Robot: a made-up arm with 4 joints.
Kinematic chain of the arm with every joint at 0, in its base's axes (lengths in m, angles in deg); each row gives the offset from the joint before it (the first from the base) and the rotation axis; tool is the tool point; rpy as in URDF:
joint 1: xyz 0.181 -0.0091 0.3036 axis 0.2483 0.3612 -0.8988
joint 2: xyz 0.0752 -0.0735 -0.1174 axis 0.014 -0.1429 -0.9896
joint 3: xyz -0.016 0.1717 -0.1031 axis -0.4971 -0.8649 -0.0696
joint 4: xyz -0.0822 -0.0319 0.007 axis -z
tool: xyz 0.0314 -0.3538 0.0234 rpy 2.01 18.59 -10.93
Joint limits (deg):
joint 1: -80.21..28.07
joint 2: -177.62..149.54
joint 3: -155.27..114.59
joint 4: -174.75..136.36
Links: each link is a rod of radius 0.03 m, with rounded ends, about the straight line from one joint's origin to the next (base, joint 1, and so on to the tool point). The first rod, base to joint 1, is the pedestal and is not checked.
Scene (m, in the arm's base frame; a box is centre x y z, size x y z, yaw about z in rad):
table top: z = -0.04
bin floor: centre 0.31 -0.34 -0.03 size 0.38 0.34 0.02 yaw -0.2
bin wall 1: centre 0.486 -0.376 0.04 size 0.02 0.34 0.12 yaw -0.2
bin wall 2: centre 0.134 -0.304 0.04 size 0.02 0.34 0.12 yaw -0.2
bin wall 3: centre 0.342 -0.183 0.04 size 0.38 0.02 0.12 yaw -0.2
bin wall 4: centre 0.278 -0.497 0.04 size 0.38 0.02 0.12 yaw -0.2
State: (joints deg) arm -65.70 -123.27 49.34 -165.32
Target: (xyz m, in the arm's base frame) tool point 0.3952 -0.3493 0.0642
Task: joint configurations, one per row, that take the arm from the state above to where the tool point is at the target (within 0.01 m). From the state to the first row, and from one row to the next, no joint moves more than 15 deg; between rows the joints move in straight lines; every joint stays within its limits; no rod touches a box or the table.
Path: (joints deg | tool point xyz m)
1: -65.46 -126.11 36.14 -156.56 | 0.3699 -0.4785 0.2343
2: -65.22 -128.94 22.95 -147.79 | 0.3322 -0.4569 0.2601
3: -64.97 -131.78 9.75 -139.03 | 0.2990 -0.4325 0.2602
4: -64.73 -134.61 -3.44 -130.27 | 0.2775 -0.4101 0.2375
5: -64.49 -137.45 -16.64 -121.50 | 0.2741 -0.3919 0.1981
6: -64.25 -140.28 -29.83 -112.74 | 0.2926 -0.3777 0.1503
7: -64.01 -143.12 -43.03 -103.97 | 0.3339 -0.3649 0.1030
8: -63.77 -145.95 -56.22 -95.21 | 0.3952 -0.3493 0.0642

